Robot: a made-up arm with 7 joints.
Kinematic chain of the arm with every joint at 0, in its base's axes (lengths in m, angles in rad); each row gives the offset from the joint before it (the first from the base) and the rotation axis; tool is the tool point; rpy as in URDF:
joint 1: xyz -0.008 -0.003 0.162 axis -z
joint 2: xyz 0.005 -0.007 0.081 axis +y
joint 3: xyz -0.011 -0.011 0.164 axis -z
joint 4: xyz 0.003 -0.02 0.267 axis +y
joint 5: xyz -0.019 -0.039 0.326 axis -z
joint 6: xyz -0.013 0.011 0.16 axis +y
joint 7: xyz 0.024 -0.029 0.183 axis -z
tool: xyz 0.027 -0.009 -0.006 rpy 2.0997 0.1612 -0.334
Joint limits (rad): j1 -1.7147..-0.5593 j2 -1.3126..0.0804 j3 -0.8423..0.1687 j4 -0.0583..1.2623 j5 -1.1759..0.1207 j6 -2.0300..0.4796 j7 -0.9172..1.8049
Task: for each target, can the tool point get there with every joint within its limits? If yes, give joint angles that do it. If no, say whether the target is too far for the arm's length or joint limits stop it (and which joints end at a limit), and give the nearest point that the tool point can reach.
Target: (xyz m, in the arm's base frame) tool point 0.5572 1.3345 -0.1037
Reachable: no: too far | nearest point 0.2506 0.6090 0.7193 | short by 1.139 m
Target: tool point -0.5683 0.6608 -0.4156
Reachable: no: joint limits stop it (at a limit: joint 1, joint 2, joint 4, joint 6) | nearest point -0.3912 0.5183 0.7246 | short by 1.163 m
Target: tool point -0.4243 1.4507 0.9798
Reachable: no: too far | nearest point -0.1852 0.6606 0.8312 | short by 0.839 m
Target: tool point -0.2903 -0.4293 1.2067
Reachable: yes | joints -0.9481 -0.6416 -0.7439 0.1892 -1.0536 -0.2836 1.3727
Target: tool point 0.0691 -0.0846 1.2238
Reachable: yes | joints -1.3184 -0.4545 -0.4037 0.7532 -0.8799 -1.2774 0.9708
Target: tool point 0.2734 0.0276 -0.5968
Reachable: no: joint limits stop it (at a limit: joint 1, joint 2, joint 3, joint 4, joint 6, joint 7) | nearest point 0.2278 -0.8404 0.2286 | short by 1.199 m
